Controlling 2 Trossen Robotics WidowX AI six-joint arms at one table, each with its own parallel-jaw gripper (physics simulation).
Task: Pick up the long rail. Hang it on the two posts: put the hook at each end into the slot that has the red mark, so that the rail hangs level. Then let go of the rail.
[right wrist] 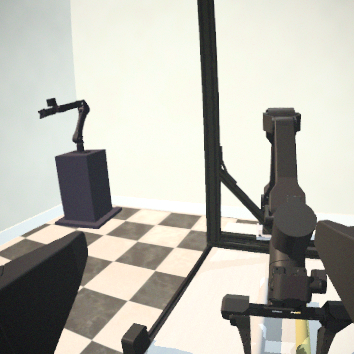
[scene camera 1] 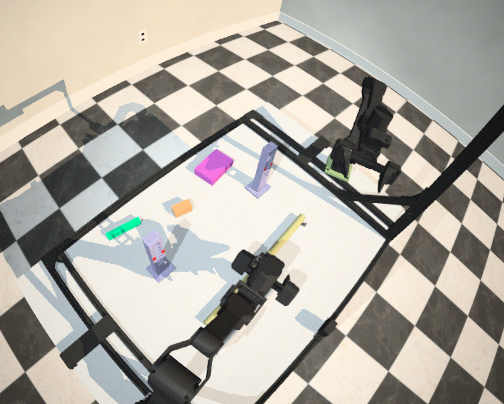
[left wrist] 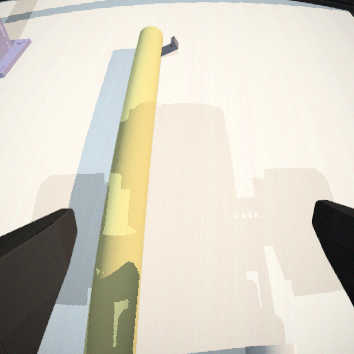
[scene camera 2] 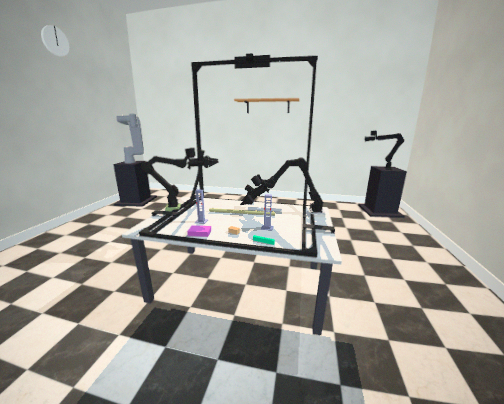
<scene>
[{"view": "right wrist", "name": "right gripper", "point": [201,238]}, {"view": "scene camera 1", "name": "left gripper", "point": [274,266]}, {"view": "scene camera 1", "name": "right gripper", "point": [363,184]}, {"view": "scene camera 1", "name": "magenta block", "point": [211,169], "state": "on the table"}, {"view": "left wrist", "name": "left gripper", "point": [197,217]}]
</scene>
